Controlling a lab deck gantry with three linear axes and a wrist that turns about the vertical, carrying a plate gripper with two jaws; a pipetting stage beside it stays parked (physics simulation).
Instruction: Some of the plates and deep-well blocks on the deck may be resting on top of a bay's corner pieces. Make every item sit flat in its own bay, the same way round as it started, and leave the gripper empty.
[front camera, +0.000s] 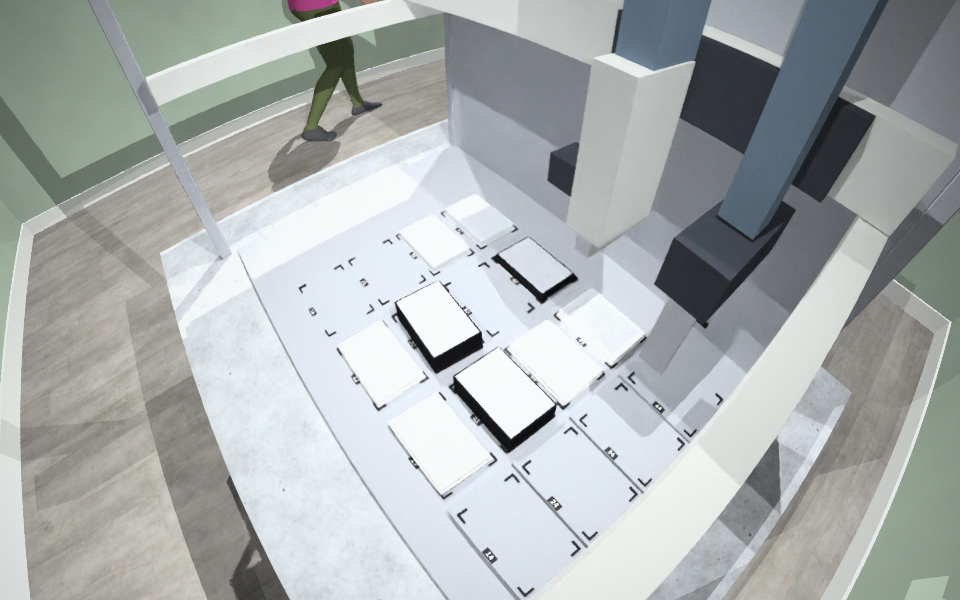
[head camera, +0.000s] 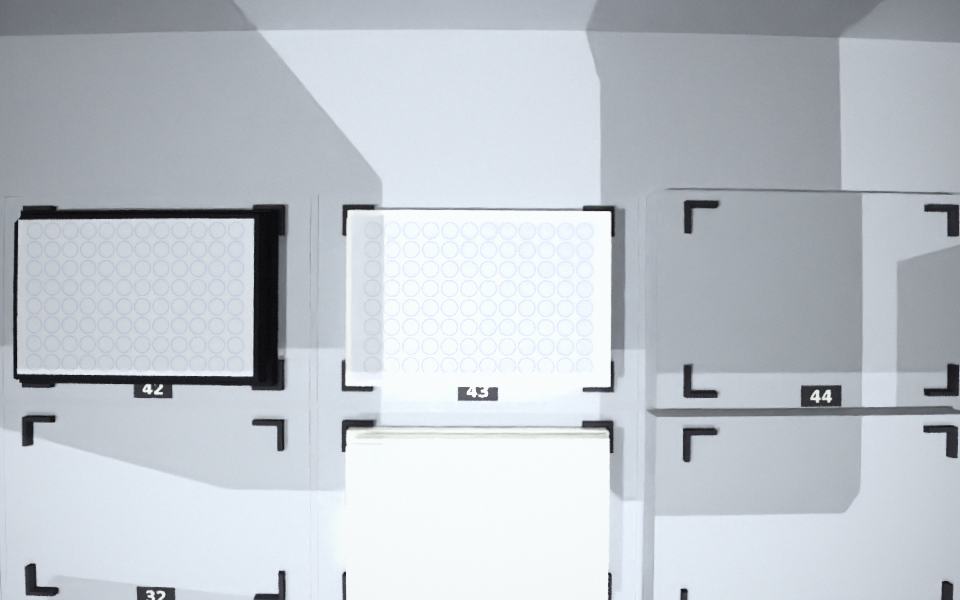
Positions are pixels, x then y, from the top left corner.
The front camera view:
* gripper: 675, 339
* white plate: 384, 368
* white plate: 561, 367
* bay 24: 593, 492
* bay 32: 497, 305
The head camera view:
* white plate: 424, 506
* bay 44 label: 811, 396
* bay 32: 107, 495
